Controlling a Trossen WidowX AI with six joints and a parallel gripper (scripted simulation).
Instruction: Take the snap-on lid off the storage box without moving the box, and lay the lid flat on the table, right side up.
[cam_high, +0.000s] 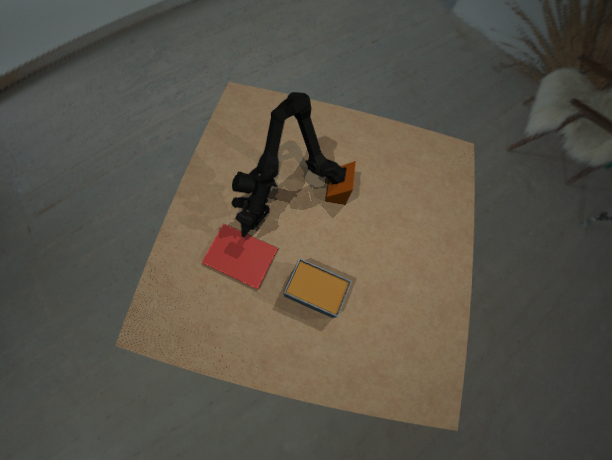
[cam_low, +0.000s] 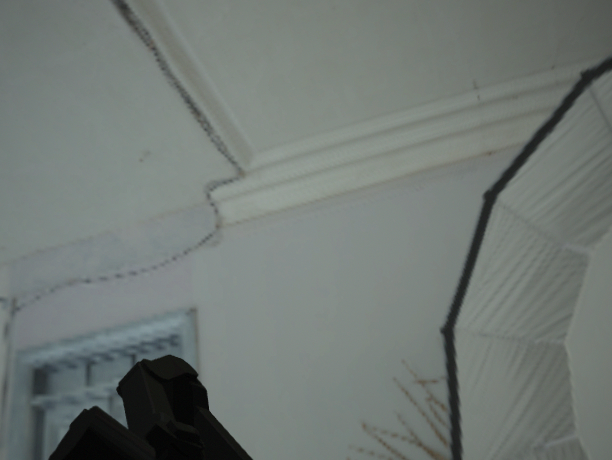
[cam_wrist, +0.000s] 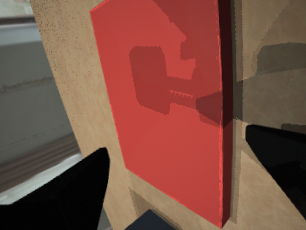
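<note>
The red lid lies 80 mm ahead of my gripper tip, 50 mm below it and 20 mm to the right of it. Also, from my gripper tip: storage box (290 mm to the left, 150 mm ahead, 10 mm below).
</note>
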